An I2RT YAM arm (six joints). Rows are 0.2 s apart.
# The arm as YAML. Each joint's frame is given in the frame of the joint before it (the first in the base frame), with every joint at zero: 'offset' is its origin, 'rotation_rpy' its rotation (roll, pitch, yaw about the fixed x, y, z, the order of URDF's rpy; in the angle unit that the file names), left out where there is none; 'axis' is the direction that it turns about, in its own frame. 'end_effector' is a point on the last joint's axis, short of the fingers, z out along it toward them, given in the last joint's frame.
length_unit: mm
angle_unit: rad
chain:
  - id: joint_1
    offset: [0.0, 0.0, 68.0]
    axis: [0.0, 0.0, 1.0]
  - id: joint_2
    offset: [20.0, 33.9, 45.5]
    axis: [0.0, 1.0, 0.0]
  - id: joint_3
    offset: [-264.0, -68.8, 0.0]
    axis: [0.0, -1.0, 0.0]
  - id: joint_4
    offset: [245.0, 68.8, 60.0]
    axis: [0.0, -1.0, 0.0]
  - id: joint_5
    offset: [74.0, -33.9, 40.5]
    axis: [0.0, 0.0, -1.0]
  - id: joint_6
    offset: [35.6, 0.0, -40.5]
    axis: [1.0, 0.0, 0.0]
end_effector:
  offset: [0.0, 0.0, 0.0]
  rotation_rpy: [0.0, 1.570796, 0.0]
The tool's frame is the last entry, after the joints.
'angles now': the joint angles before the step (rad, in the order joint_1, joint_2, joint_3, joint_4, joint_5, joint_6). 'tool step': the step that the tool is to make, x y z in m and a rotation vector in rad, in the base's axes. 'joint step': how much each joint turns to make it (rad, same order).
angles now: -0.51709 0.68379 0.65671 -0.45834 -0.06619 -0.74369
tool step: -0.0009 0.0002 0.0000 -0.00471 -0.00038 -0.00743
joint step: 0.00022 -0.00516 -0.00188 -0.00061 0.00858 0.00010
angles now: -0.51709 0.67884 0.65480 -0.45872 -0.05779 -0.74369
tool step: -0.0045 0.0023 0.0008 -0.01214 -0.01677 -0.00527
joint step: -0.00018 -0.03022 -0.00955 -0.00007 0.00556 0.00030
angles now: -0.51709 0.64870 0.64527 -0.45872 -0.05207 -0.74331
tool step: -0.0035 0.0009 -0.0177 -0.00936 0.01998 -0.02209
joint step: 0.00036 -0.03202 -0.07099 0.02600 0.02817 -0.00593
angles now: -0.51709 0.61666 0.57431 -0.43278 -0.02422 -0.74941
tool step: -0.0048 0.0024 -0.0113 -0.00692 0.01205 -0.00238
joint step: -0.00013 -0.03694 -0.04718 0.00298 0.00751 -0.00959
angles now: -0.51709 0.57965 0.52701 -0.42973 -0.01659 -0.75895
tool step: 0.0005 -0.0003 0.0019 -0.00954 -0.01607 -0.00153
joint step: 0.00036 -0.00180 0.00011 0.01678 0.00184 0.00055
